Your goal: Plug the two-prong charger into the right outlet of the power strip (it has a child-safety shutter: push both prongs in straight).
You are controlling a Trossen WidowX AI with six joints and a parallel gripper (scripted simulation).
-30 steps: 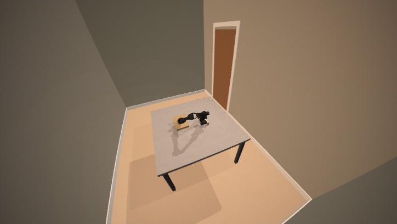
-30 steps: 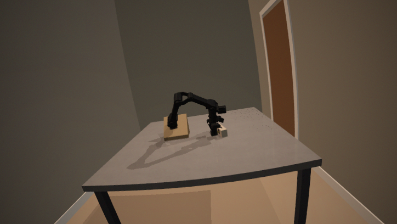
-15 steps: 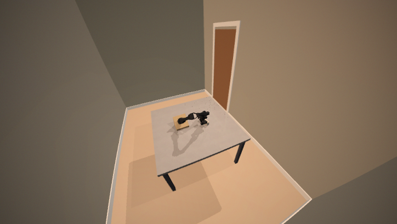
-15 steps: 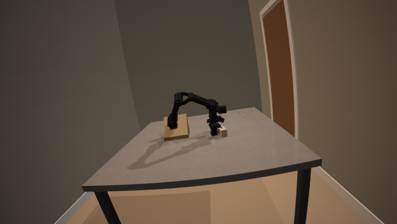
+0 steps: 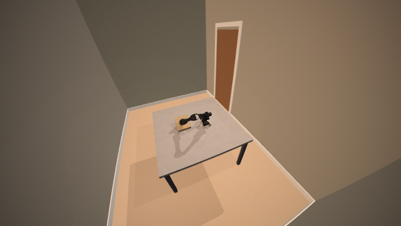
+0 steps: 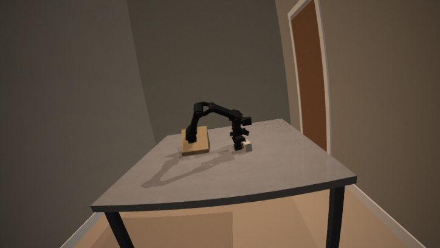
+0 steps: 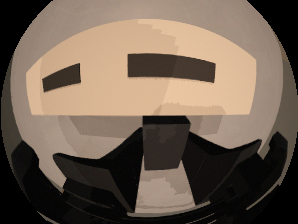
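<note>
Now: gripper tip 20 mm short of the charger and 10 mm below it.
</note>
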